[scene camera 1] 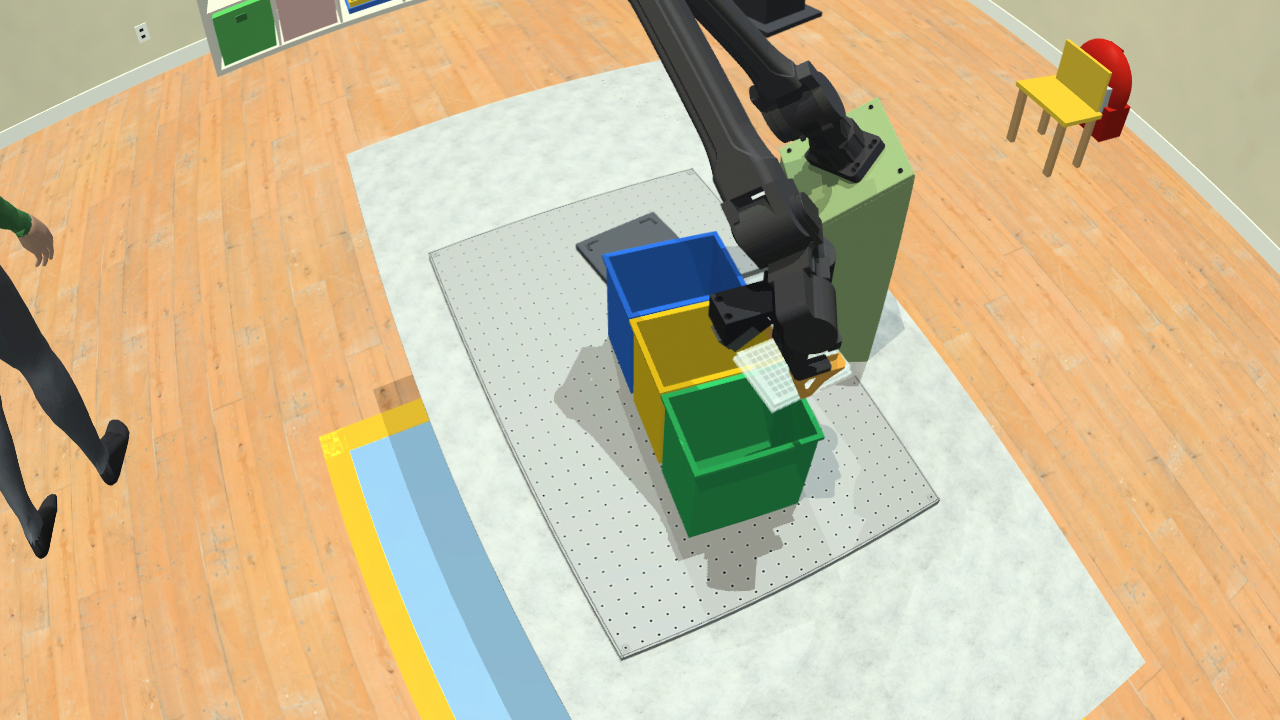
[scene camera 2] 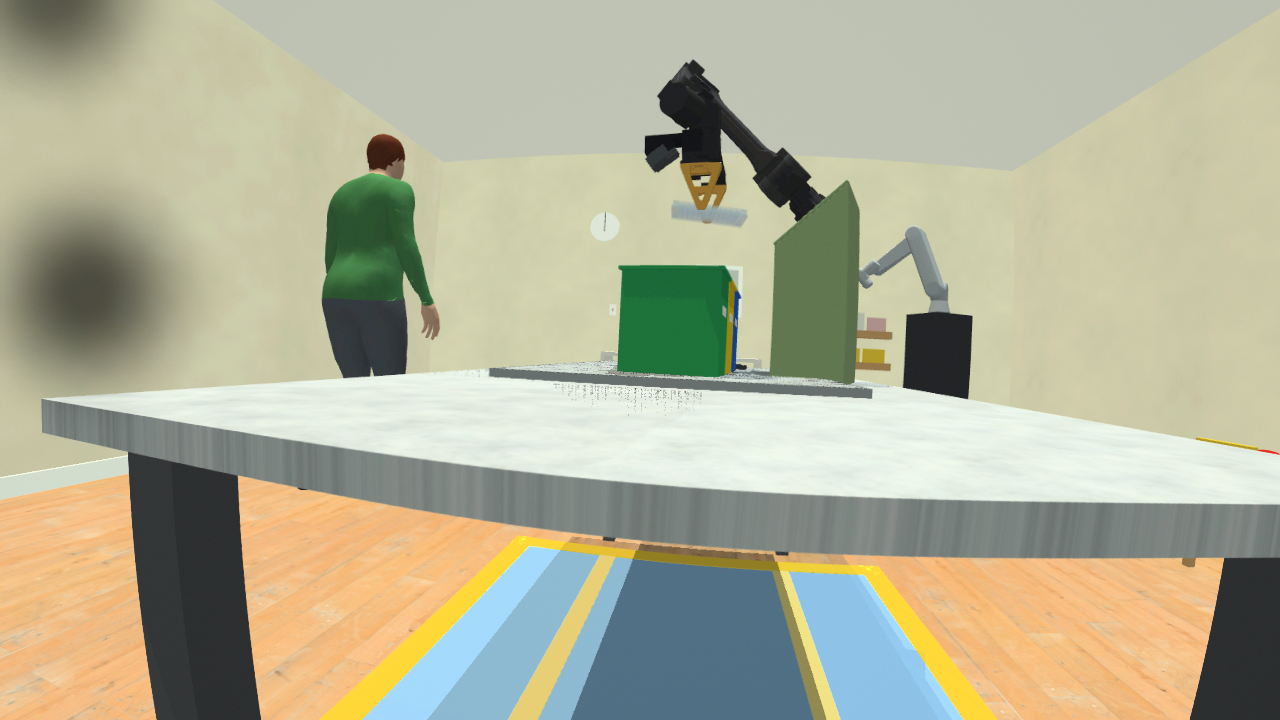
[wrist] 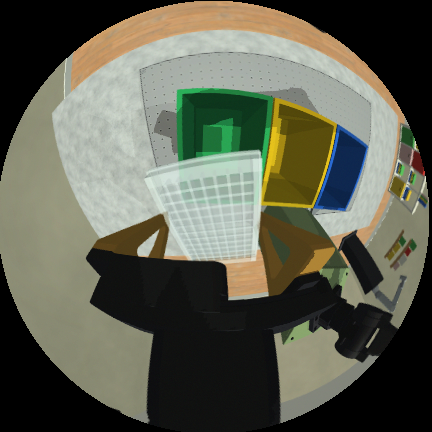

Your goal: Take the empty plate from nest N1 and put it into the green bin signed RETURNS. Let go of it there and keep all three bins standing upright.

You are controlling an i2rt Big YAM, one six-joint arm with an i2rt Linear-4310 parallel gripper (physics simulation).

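Frame: origin at the arm's base, x ahead, y left, z up, level; centimetres.
Seen in the pictures: gripper, fingertip midpoint: (scene camera 1: 790, 368) (scene camera 2: 704, 216) (wrist: 213, 216); arm's base, link origin: (scene camera 1: 847, 153) (scene camera 2: 822, 222).
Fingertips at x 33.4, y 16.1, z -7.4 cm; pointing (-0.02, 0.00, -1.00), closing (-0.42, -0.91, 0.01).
Pixels of each thing's top centre, then the offset from my fingertips to it. Level surfaces: height alone.
- clear gridded plate, top centre: (wrist: 214, 236) (scene camera 1: 796, 356) (scene camera 2: 708, 206) dx -0.6, dy +0.2, dz +2.0 cm
- green bin, top centre: (scene camera 1: 744, 416) (wrist: 222, 149) (scene camera 2: 678, 272) dx +3.5, dy -3.2, dz -9.6 cm
- yellow bin, top centre: (scene camera 1: 708, 339) (wrist: 302, 160) dx -2.4, dy -15.1, dz -9.6 cm
- blue bin, top centre: (scene camera 1: 675, 271) (wrist: 345, 174) dx -8.3, dy -27.0, dz -9.6 cm
- dark flat nest, top centre: (scene camera 1: 632, 244) dx -19.6, dy -47.6, dz -26.1 cm
- perforated board, surface height: dz -27.6 cm
The clear gridded plate (scene camera 1: 768, 372) (scene camera 2: 729, 217) (wrist: 215, 210) is off the nests, held roughly level with a slight tilt. My gripper (scene camera 1: 796, 385) (scene camera 2: 706, 213) (wrist: 213, 216) is shut on it, with one orange finger at each side. In the second scene view they hang well above the rim of the green bin (scene camera 1: 742, 492) (scene camera 2: 671, 322) (wrist: 187, 115). In the wrist view the plate covers the bin's near part. The yellow bin (scene camera 1: 648, 394) (wrist: 300, 160) and the blue bin (scene camera 1: 619, 331) (wrist: 345, 165) stand beside it in a row. All three are upright. The RETURNS sign is not readable.
A dark flat nest (scene camera 1: 626, 237) lies behind the blue bin; its label does not show. A tall green pedestal (scene camera 1: 863, 268) (scene camera 2: 814, 295) carries the arm right of the bins. The bins stand on a perforated board (scene camera 1: 537, 358) (wrist: 160, 80). A person (scene camera 2: 366, 241) stands at the left.
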